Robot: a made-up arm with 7 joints.
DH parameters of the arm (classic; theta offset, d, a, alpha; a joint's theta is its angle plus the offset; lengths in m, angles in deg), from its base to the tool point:
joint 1: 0 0.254 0 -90
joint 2: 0 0 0 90
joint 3: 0 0.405 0.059 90
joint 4: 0 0 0.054 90
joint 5: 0 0.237 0 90
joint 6: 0 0 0.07 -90
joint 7: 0 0.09 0 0
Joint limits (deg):
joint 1: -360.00..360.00
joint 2: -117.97..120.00
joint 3: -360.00..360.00
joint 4: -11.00..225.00
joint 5: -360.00..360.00
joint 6: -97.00..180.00
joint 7: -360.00..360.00
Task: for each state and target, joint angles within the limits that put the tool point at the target. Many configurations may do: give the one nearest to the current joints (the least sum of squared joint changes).
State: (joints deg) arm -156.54 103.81 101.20 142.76 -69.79 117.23 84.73
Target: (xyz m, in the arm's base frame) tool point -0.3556 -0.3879 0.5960
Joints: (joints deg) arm -161.67 58.41 123.35 132.65 -60.34 122.95 84.73
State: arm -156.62 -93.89 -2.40 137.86 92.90 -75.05 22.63
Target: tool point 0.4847 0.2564 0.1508
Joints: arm -161.76 -117.41 -4.45 126.95 103.61 -96.40 22.63
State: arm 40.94 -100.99 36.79 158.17 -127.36 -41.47 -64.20
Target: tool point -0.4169 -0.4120 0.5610
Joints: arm 60.19 -74.56 24.75 152.75 -133.07 -40.41 -64.20
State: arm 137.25 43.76 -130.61 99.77 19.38 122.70 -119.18
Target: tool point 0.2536 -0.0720 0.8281
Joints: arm 119.88 8.03 -150.33 125.20 16.37 97.35 -119.18
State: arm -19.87 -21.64 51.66 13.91 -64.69 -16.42 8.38
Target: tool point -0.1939 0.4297 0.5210
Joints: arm -11.29 -46.83 77.12 65.57 -54.27 -20.22 8.38
